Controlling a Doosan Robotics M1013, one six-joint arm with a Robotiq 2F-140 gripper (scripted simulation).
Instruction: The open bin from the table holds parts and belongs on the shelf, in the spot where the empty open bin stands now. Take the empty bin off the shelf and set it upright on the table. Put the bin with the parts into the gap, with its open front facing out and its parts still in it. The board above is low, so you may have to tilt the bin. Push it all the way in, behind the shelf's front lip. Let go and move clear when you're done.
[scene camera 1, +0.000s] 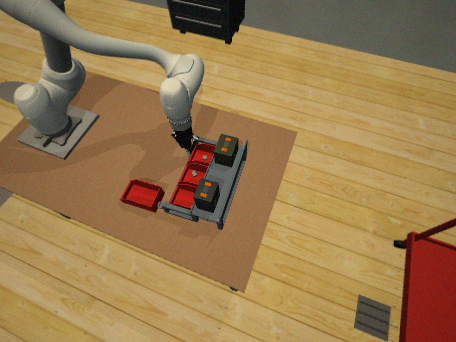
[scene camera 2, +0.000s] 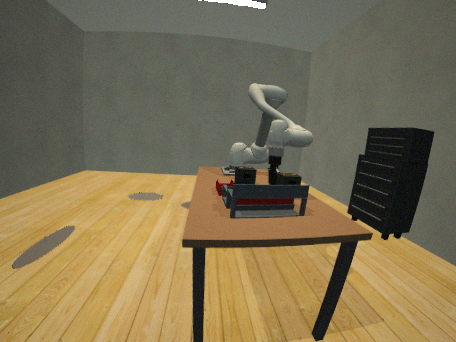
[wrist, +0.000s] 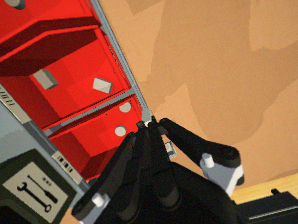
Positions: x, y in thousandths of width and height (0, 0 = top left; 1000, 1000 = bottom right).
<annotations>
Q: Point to my gripper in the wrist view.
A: At 498, 511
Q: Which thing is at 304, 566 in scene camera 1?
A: A red bin.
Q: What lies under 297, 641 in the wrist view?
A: A red bin.
</annotations>
